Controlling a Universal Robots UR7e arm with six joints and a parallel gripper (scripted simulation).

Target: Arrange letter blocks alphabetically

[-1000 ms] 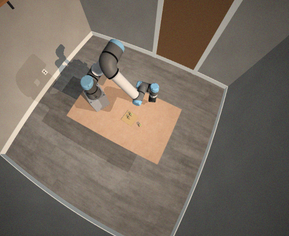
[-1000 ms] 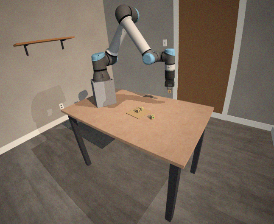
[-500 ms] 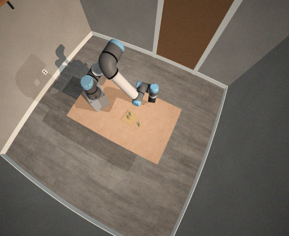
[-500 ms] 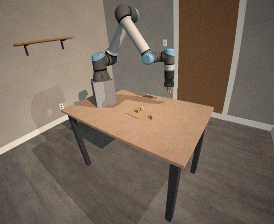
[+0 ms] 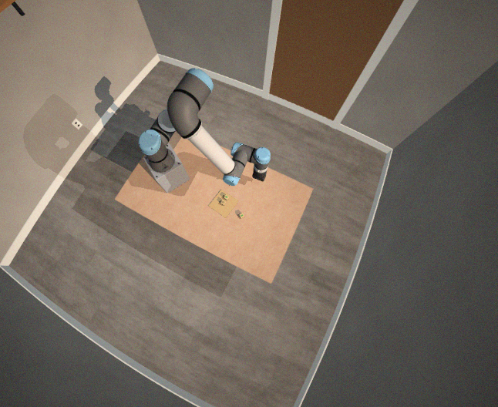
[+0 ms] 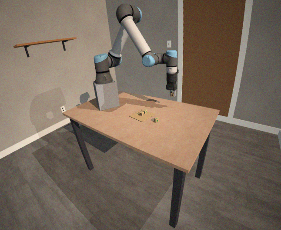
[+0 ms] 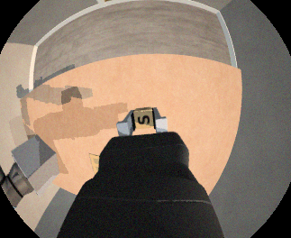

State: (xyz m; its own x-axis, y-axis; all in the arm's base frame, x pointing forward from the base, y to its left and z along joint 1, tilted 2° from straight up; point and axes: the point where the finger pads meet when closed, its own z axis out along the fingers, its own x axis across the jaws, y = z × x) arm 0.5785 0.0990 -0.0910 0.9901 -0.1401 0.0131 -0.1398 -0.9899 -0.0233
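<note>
Right now the tan mat is 200 mm to the right of my hand, 190 mm behind it and 120 mm below it.
</note>
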